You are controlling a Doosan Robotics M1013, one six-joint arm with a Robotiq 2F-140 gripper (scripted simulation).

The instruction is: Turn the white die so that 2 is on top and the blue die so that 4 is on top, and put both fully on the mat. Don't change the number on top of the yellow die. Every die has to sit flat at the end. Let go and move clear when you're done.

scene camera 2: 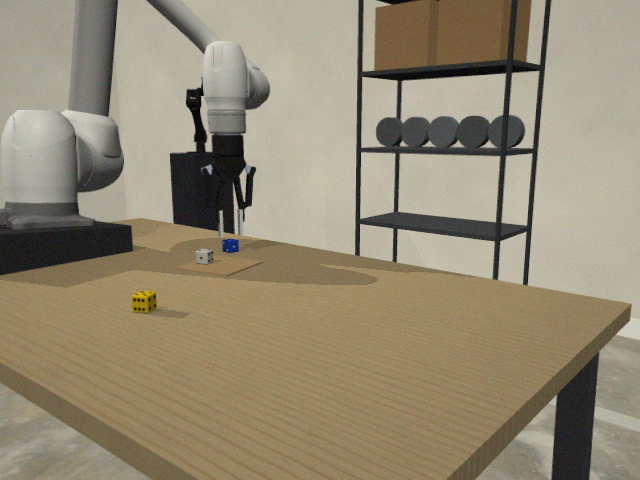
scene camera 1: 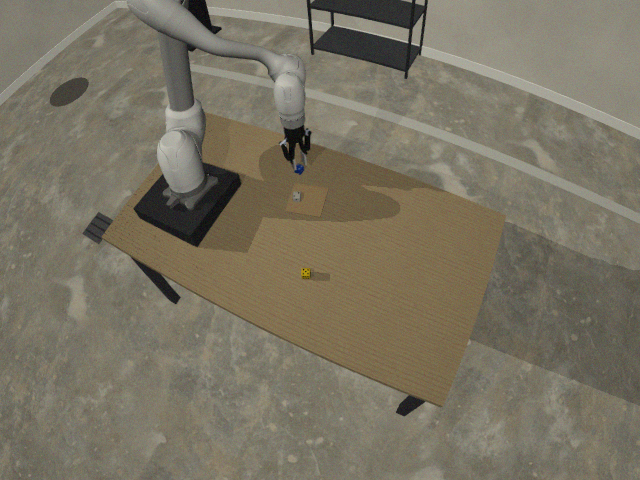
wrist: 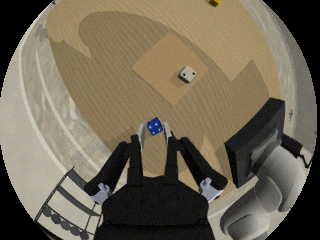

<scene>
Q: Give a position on a mat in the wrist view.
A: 160, 66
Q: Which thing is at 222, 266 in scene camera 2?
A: A mat.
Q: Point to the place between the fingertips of my gripper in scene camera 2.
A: At 231, 235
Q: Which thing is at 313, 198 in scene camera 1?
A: A mat.
</scene>
